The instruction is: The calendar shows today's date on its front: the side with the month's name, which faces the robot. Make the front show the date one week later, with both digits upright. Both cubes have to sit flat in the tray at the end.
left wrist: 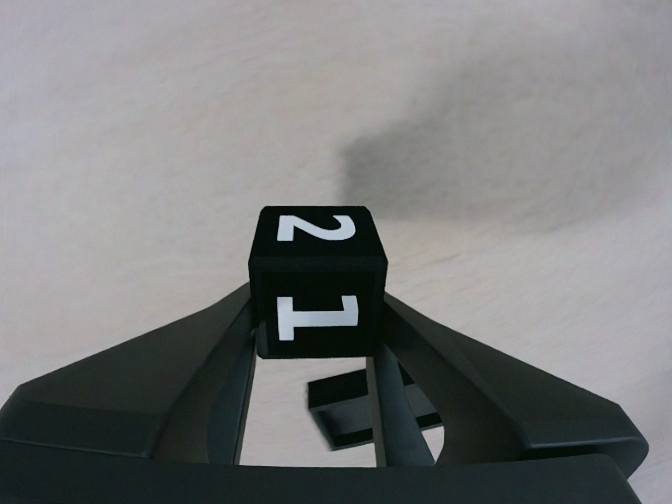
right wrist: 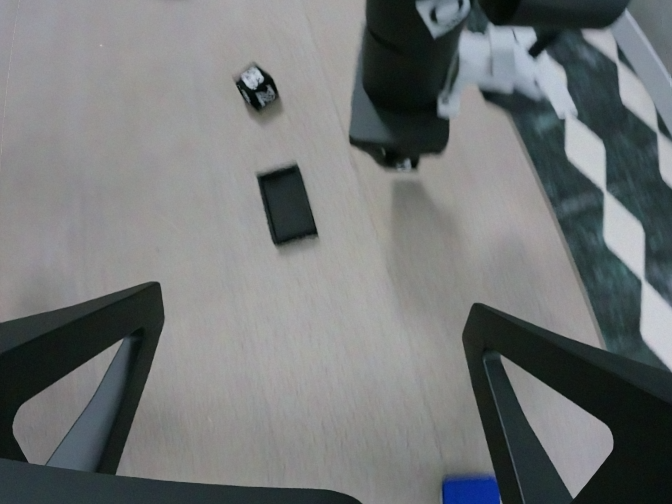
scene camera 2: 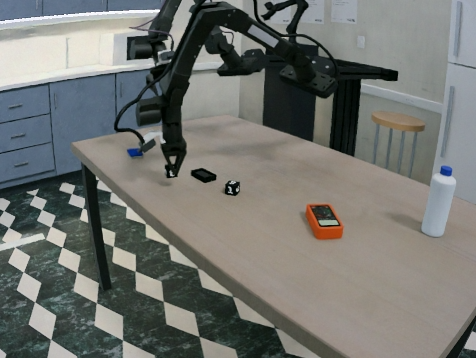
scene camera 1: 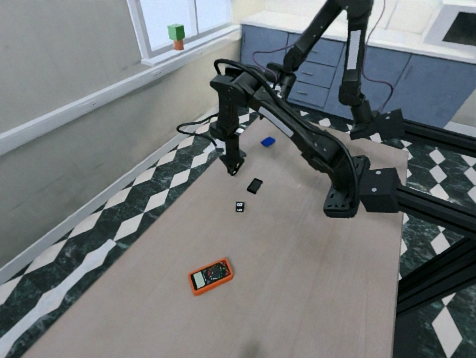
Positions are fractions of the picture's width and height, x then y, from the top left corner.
Note:
I see my left gripper (scene camera 2: 0.37, 0.48), my right gripper (right wrist: 0.48, 0.62), a black calendar tray (left wrist: 0.51, 0.83), a black number cube (right wrist: 0.38, 0.16) and a black number cube (left wrist: 0.47, 0.54).
The black calendar tray shows as well in the right wrist view (right wrist: 0.43, 0.41). My left gripper also shows in the left wrist view (left wrist: 0.47, 0.60) and in the right wrist view (right wrist: 0.58, 0.29).

